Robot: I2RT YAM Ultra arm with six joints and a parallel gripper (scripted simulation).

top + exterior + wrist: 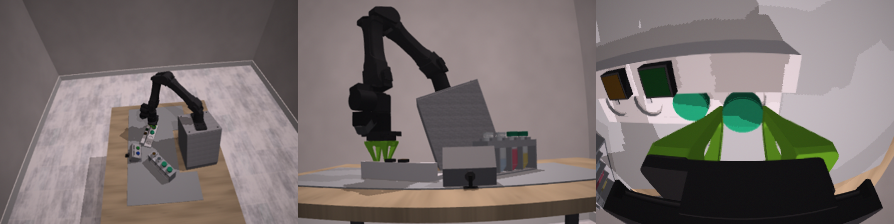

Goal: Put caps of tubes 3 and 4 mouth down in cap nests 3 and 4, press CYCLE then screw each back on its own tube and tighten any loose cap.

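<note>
The green ready key lies 130 mm ahead of my hand, 220 mm to the left of it and 30 mm above it. From my hand the other things lie so: blue cycle key: 130 mm ahead, 260 mm to the left, 30 mm above.
</note>
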